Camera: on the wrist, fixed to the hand. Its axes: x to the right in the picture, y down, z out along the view.
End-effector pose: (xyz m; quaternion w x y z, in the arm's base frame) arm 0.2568 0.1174 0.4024 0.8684 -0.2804 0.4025 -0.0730
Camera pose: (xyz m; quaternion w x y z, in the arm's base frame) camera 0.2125 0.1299 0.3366 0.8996 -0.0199 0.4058 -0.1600
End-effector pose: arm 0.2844 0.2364 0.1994 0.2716 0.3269 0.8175 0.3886
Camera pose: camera 0.2518 0.2398 0.2727 0.1328 0.4012 0.8896 0.1730
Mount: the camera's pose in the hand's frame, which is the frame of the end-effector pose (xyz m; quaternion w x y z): 0.0094 0.0507 -0.0616 0.9618 0.2698 0.0337 0.0325
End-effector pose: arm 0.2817 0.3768 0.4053 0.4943 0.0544 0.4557 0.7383
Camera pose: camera 0.2098 0.3411 0.4030 0.4214 0.1756 0.6523 0.6050
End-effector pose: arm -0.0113 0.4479 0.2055 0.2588 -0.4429 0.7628 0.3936
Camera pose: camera -0.0632 0.4074 0.2516 0.3299 -0.3446 0.8630 0.1662
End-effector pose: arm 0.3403 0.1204 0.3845 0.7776 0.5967 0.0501 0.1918
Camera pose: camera 0.3180 0.1906 0.4165 0.5790 0.7788 0.1067 0.2163
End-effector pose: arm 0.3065 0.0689 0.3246 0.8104 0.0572 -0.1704 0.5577
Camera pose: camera 0.2758 0.1135 0.2652 0.7516 0.2493 0.0120 0.6106
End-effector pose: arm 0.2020 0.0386 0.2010 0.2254 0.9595 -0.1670 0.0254
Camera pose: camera 0.1957 0.0201 0.2789 0.0373 -0.9774 0.1774 -0.1091
